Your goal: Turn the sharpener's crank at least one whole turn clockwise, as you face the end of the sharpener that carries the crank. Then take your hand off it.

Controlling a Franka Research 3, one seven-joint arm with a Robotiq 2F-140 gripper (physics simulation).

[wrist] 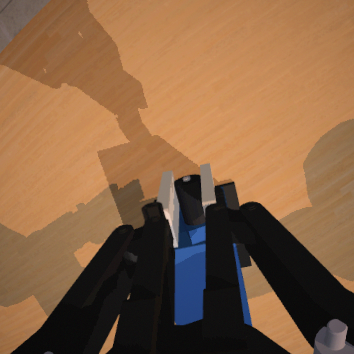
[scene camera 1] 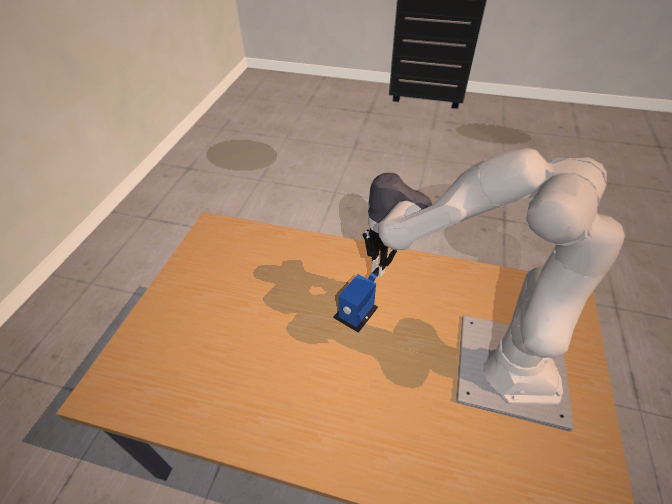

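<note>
The blue sharpener point(scene camera 1: 356, 295) point(wrist: 190, 285) stands upright on its black base on the table, partly hidden by the fingers in the wrist view. Its short blue crank arm point(scene camera 1: 373, 277) point(wrist: 197, 234) is at the end facing away from the scene camera, raised near the top of the body. The black crank handle point(wrist: 191, 206) sticks out from the arm. My gripper point(scene camera 1: 378, 268) point(wrist: 189, 182) points down over that end and is shut on the handle, with one pale pad on each side of it. In the scene view the handle is partly hidden by the fingers.
The wooden table point(scene camera 1: 227, 390) carries the sharpener near its middle. The arm's grey mounting plate point(scene camera 1: 472, 374) is at the right of the table. A black drawer cabinet point(scene camera 1: 434, 54) stands on the floor by the back wall.
</note>
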